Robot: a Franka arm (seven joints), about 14 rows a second.
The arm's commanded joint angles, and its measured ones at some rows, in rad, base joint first. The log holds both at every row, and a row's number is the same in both.
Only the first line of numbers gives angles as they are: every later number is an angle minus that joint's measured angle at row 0.
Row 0, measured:
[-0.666 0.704 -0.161 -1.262 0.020 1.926 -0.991]
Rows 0 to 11, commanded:
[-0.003 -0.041 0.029 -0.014 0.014 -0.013 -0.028]
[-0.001 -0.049 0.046 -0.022 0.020 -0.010 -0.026]
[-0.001 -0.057 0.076 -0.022 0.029 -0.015 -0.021]
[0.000 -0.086 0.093 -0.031 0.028 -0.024 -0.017]
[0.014 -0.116 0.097 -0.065 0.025 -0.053 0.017]
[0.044 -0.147 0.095 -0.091 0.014 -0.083 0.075]
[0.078 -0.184 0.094 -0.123 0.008 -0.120 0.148]
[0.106 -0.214 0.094 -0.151 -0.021 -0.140 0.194]
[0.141 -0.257 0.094 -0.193 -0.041 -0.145 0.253]
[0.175 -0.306 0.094 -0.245 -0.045 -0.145 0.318]
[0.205 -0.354 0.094 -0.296 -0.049 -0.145 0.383]
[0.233 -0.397 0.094 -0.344 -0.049 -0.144 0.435]
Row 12, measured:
[0.187 -0.265 0.099 -0.189 -0.029 -0.153 0.340]
